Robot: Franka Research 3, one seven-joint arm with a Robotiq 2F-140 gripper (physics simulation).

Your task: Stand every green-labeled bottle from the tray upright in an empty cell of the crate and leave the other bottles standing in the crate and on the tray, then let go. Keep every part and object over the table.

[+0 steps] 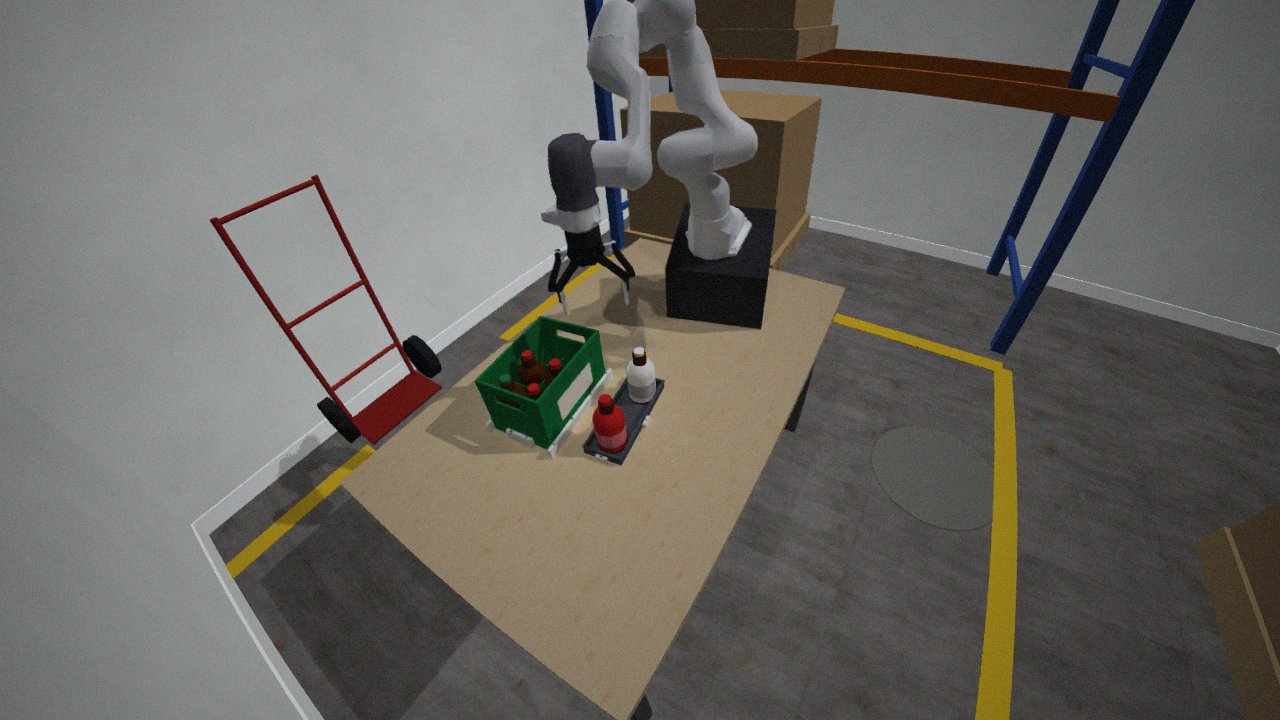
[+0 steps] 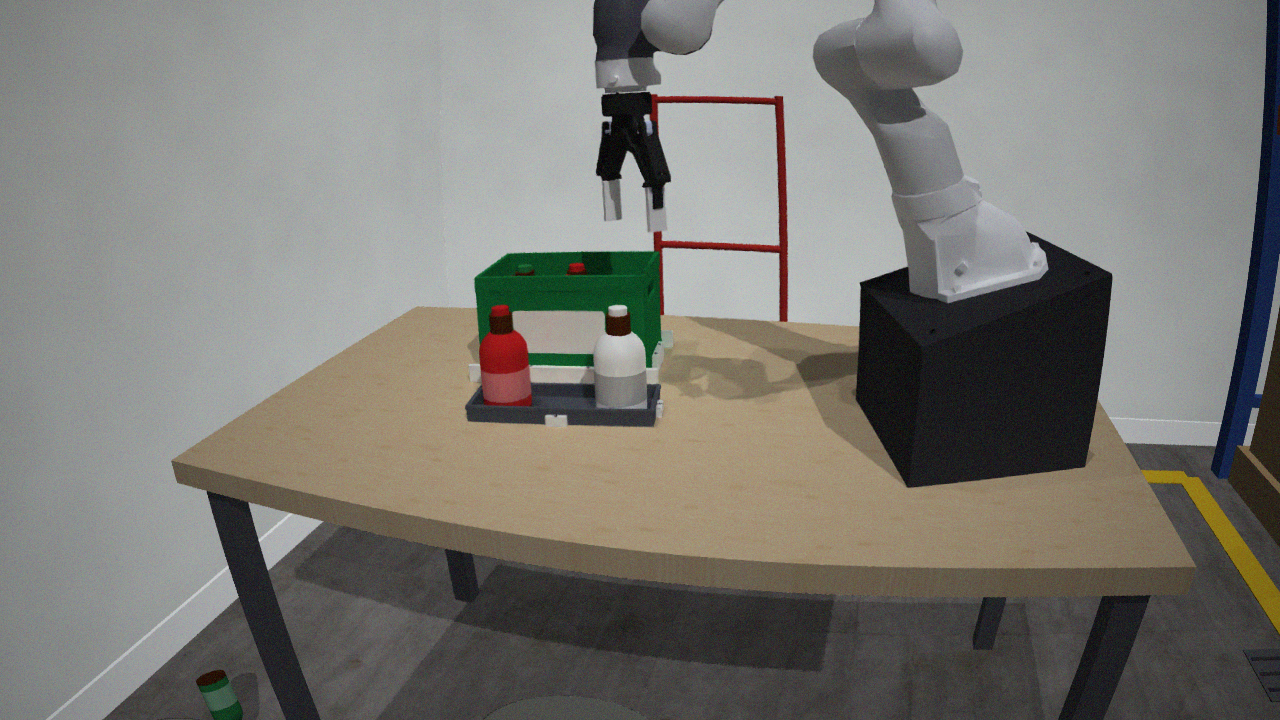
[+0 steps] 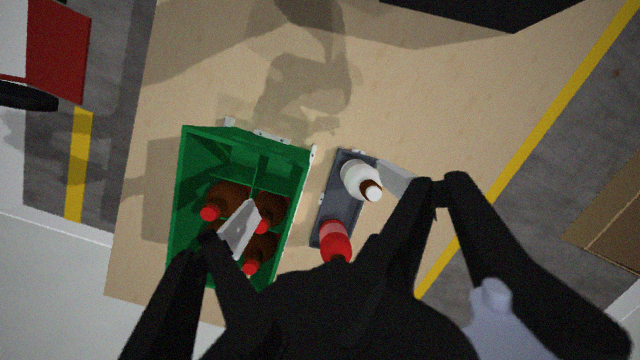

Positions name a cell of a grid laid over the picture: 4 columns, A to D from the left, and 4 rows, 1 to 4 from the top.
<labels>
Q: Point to a red bottle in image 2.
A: B3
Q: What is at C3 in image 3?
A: A white bottle.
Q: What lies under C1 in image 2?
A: My gripper.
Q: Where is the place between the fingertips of my gripper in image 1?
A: B2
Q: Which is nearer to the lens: the white bottle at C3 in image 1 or the red bottle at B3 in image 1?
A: The red bottle.
</labels>
